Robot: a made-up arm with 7 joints.
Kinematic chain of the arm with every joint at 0, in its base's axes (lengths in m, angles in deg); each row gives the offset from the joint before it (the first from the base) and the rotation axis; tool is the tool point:
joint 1: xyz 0 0 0.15 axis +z
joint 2: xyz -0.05 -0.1 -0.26 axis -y
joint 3: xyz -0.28 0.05 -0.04 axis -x
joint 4: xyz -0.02 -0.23 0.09 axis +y
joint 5: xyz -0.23 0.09 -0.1 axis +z
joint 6: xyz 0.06 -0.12 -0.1 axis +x
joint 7: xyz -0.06 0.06 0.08 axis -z
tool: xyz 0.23 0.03 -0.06
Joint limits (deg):
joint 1: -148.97..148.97
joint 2: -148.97..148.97
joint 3: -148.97..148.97
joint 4: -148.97..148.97
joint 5: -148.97..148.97
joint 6: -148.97..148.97
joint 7: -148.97..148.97
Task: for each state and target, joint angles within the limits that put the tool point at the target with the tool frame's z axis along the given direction. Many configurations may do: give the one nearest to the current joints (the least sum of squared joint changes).
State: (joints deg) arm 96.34 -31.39 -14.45 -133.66 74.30 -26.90 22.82
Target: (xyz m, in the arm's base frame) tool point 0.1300 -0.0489 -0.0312 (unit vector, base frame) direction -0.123 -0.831 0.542
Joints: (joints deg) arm 114.01 -47.22 -35.74 -95.37 47.58 -24.22 6.67
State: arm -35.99 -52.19 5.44 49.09 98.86 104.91 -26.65
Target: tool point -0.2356 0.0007 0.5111 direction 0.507 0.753 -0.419
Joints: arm -13.32 -51.13 -17.41 43.78 144.96 80.12 -9.91
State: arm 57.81 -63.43 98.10 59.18 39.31 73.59 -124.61
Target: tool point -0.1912 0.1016 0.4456 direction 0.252 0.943 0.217
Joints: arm 77.48 -74.75 77.16 31.89 -3.25 79.70 -97.86
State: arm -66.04 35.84 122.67 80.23 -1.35 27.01 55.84
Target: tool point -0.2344 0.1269 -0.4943 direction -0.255 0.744 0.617
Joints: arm -37.50 83.51 104.76 45.61 14.41 56.55 16.79
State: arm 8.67 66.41 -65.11 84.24 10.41 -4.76 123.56
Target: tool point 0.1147 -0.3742 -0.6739 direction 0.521 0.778 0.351
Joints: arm 10.41 64.64 -77.64 127.99 38.01 21.28 92.41
